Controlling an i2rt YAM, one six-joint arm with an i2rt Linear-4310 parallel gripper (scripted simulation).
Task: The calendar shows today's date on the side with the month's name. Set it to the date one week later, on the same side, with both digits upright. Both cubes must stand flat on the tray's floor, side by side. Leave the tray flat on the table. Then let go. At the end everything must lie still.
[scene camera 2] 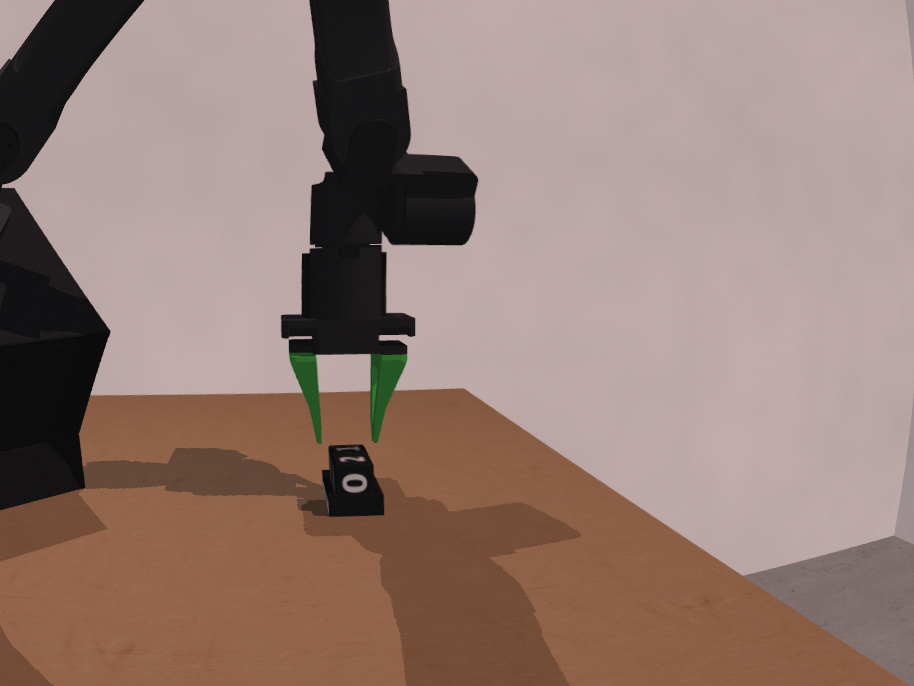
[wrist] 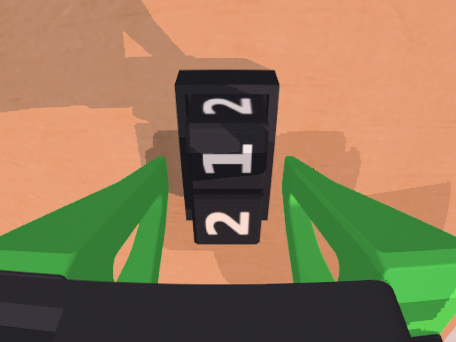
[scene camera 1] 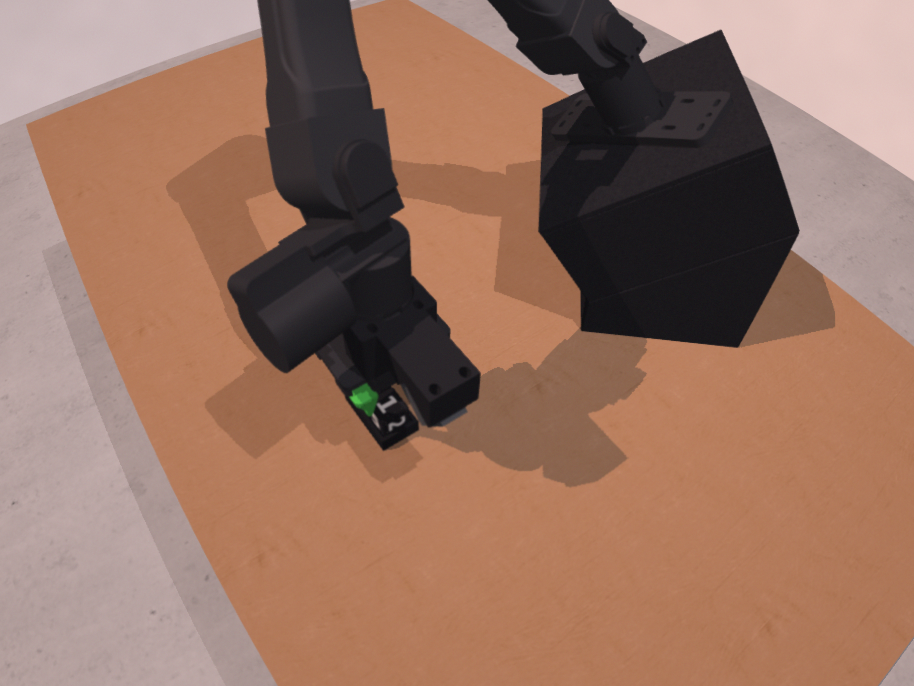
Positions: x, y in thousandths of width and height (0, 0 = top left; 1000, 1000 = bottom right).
Note:
In view: the gripper (scene camera 2: 379, 645), a black cube (scene camera 2: 385, 692) and a black tray (scene camera 2: 406, 735).
The black tray shows as well in the wrist view (wrist: 413, 241) and in scene camera 1 (scene camera 1: 428, 641). The gripper shows as well in the wrist view (wrist: 495, 501) and in scene camera 1 (scene camera 1: 424, 582).

